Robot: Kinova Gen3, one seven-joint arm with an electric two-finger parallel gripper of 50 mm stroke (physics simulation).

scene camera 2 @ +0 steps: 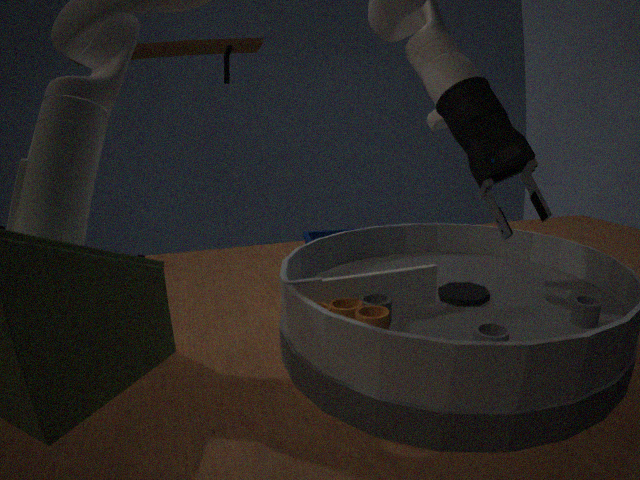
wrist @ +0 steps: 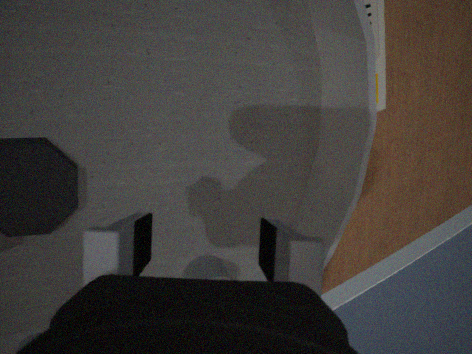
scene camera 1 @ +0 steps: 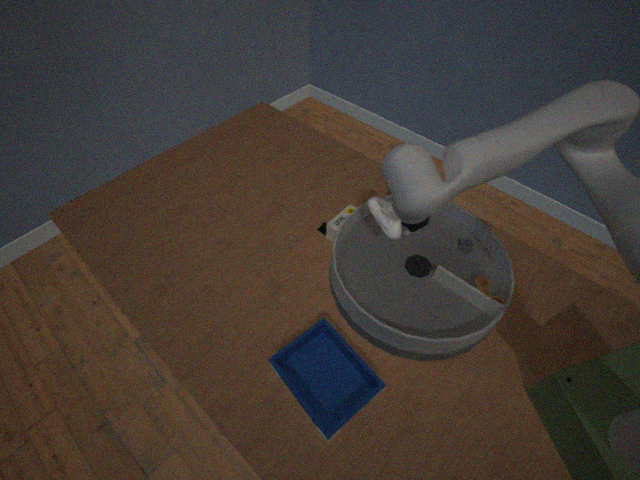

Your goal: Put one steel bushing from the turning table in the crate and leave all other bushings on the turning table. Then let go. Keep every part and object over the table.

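Where they show: gripper, between the fingertips: [scene camera 2: 528,227] [wrist: 205,239]; arm's base, origin of its link: [scene camera 2: 48,245].
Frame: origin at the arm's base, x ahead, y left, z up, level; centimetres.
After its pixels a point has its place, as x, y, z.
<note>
The grey turning table [scene camera 1: 413,345] {37.1, 10.3, -7.1} [scene camera 2: 454,372] {37.4, -25.0, -6.1} [wrist: 150,90] {57.2, -4.1, -8.3} has a raised rim. Grey steel bushings stand on it: one bushing [scene camera 2: 586,312] {56.4, -20.3, -6.5} at the right, one bushing [scene camera 2: 492,331] {44.4, -19.6, -6.5} near the front rim, and one bushing [scene camera 2: 377,301] {37.1, -9.0, -6.5} beside orange bushings [scene camera 2: 373,316] {35.6, -11.9, -6.8} [scene camera 1: 482,284] {34.9, -14.2, -7.9}. A grey bushing [scene camera 1: 465,244] {44.2, -21.7, -7.8} also shows in scene camera 1. My gripper [scene camera 2: 527,227] {56.7, -8.6, -0.1} [wrist: 205,239] {56.7, -8.6, -0.1} is open and empty, above the table's disc. In the wrist view a grey bushing [wrist: 210,266] {58.0, -17.7, -6.9} shows below, between the fingers, partly hidden by the gripper body. The blue crate [scene camera 1: 326,369] {47.2, 25.2, -13.0} [scene camera 2: 315,236] {39.4, 33.7, -9.5} is empty.
A low divider wall [scene camera 1: 467,291] {36.1, -7.8, -5.3} [scene camera 2: 387,284] {38.3, -8.4, -5.0} runs from near the black hub [scene camera 1: 418,265] {48.6, -7.1, -7.5} [scene camera 2: 463,293] {48.1, -8.0, -7.5} [wrist: 40,187] {49.6, -7.2, -7.5} to the rim. A small white device [scene camera 1: 340,222] {71.4, -3.3, -7.7} [wrist: 380,60] {73.6, -6.2, -7.8} lies against the outside of the turning table. A green block [scene camera 1: 594,377] {9.7, -5.2, -0.2} [scene camera 2: 87,330] {8.6, -13.0, -5.5} stands nearby.
</note>
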